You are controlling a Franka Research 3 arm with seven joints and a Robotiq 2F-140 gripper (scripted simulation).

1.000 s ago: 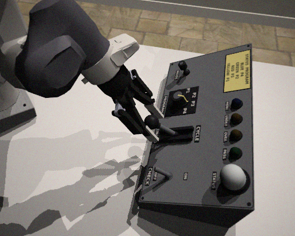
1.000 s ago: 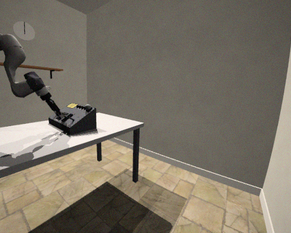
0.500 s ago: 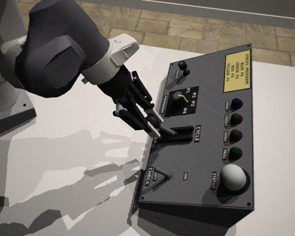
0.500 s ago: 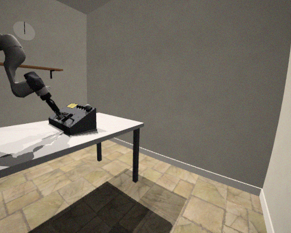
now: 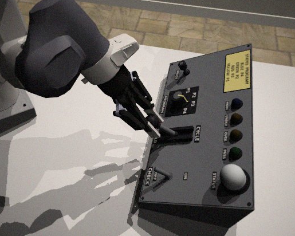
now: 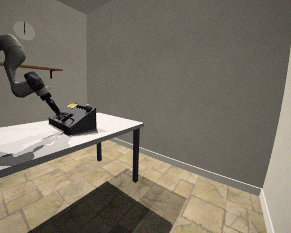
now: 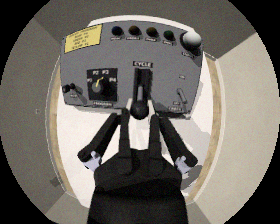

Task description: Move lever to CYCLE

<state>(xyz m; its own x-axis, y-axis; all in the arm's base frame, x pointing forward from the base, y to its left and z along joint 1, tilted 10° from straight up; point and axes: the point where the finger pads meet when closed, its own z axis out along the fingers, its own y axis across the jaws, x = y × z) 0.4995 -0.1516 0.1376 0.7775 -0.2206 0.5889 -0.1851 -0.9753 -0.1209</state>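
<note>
My hand is 3 cm short of the lever, 1 cm to the left of it and 2 cm above it. From my hand the other things lie so: program dial: 9 cm ahead, 10 cm to the left, 2 cm below; dark grey sloped console: 10 cm ahead, 4 cm to the left, 5 cm below; check switch: 3 cm ahead, 13 cm to the right, 3 cm below.
</note>
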